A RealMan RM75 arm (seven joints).
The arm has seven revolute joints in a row. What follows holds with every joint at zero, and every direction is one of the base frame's.
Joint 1 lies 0.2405 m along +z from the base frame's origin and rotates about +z.
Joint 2 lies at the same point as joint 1 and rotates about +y.
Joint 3 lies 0.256 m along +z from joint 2 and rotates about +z.
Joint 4 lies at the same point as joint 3 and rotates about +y.
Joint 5 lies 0.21 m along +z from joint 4 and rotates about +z.
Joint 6 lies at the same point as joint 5 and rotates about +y.
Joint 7 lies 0.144 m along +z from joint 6 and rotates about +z.
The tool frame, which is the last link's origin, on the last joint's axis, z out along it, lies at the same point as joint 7; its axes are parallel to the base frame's.
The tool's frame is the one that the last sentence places.
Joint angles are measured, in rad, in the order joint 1, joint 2, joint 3, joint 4, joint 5, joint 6, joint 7. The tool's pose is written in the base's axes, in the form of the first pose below.
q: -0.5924, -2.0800, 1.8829, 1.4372, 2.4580, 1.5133, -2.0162
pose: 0.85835 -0.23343 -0.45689 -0.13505; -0.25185 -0.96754 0.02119 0.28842; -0.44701 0.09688 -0.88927 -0.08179; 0 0 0 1
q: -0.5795, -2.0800, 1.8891, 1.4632, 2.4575, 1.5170, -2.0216
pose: 0.86074 -0.23947 -0.44920 -0.13295; -0.25616 -0.96633 0.02431 0.28517; -0.43990 0.09415 -0.89310 -0.08095; 0 0 0 1
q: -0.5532, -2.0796, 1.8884, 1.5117, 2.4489, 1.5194, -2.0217
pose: 0.87088 -0.25172 -0.42214 -0.12846; -0.26265 -0.96432 0.03317 0.28063; -0.41543 0.08198 -0.90592 -0.07787; 0 0 0 1
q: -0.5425, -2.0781, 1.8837, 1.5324, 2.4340, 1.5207, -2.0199
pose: 0.87940 -0.25444 -0.40239 -0.12566; -0.26406 -0.96396 0.03246 0.27862; -0.39615 0.07771 -0.91489 -0.07599; 0 0 0 1
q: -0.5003, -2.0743, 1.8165, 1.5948, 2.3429, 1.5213, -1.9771
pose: 0.92276 -0.25774 -0.28648 -0.11483; -0.25983 -0.96514 0.03142 0.27682; -0.28460 0.04545 -0.95757 -0.06321; 0 0 0 1
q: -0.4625, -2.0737, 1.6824, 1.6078, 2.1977, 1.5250, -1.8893
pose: 0.96457 -0.23590 -0.11816 -0.10853; -0.23360 -0.97177 0.03311 0.28343; -0.12264 -0.00433 -0.99244 -0.04253; 0 0 0 1
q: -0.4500, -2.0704, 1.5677, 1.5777, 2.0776, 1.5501, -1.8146
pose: 0.97786 -0.20920 0.00524 -0.10938; -0.20926 -0.97748 0.02718 0.29032; -0.00056 -0.02767 -0.99962 -0.02482; 0 0 0 1
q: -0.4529, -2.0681, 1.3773, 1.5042, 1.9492, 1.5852, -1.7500
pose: 0.97848 -0.12354 0.16528 -0.11686; -0.13749 -0.98760 0.07576 0.30804; 0.15387 -0.09685 -0.98333 0.00552; 0 0 0 1
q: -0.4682, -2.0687, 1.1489, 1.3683, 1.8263, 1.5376, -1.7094
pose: 0.93396 0.06663 0.35112 -0.13447; -0.02393 -0.96860 0.24747 0.33951; 0.35658 -0.23953 -0.90304 0.04204; 0 0 0 1
